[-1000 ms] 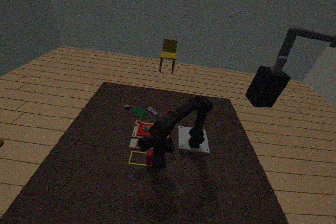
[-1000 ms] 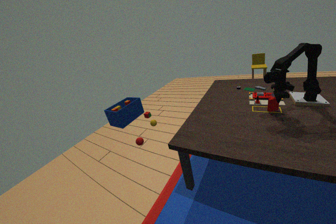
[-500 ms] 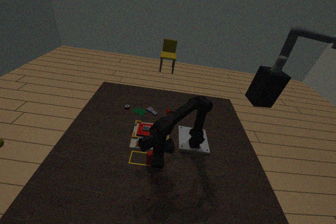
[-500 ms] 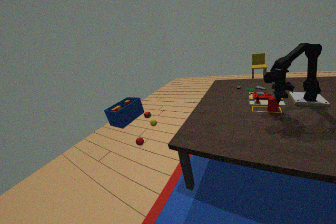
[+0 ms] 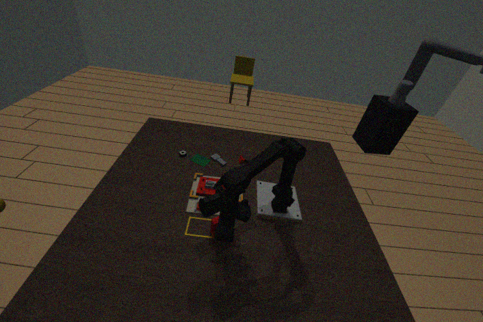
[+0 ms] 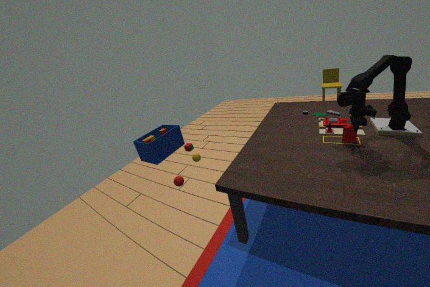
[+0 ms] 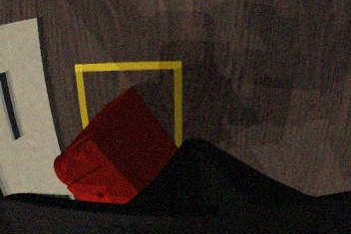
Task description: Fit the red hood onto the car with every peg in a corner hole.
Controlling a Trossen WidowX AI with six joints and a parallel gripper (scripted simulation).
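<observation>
Right now my gripper tip is 30 mm to the left of the red hood, 30 mm above it and 20 mm short of it. Round my gripper tip: grey piece: 480 mm to the right, 70 mm below, 40 mm ahead; green plate: 470 mm to the right, 140 mm ahead, 80 mm below; grey jig plate: 240 mm to the right, 70 mm below, 40 mm ahead.
</observation>
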